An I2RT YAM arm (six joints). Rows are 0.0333 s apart.
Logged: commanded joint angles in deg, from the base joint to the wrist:
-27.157 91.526 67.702 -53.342 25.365 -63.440
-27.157 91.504 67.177 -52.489 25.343 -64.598
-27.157 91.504 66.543 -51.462 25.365 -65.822
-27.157 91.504 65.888 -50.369 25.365 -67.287
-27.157 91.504 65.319 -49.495 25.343 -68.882
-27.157 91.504 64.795 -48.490 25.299 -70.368
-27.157 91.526 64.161 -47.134 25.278 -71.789
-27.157 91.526 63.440 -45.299 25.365 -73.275
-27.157 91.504 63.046 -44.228 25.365 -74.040
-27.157 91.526 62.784 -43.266 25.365 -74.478
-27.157 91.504 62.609 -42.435 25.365 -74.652
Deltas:
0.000 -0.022 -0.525 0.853 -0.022 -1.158
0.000 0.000 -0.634 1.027 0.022 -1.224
0.000 0.000 -0.655 1.093 0.000 -1.465
0.000 0.000 -0.569 0.874 -0.022 -1.595
0.000 0.000 -0.524 1.005 -0.044 -1.486
0.000 0.022 -0.634 1.356 -0.021 -1.421
0.000 0.000 -0.721 1.835 0.087 -1.486
0.000 -0.022 -0.394 1.071 0.000 -0.765
0.000 0.022 -0.262 0.962 0.000 -0.438
0.000 -0.022 -0.175 0.831 0.000 -0.174

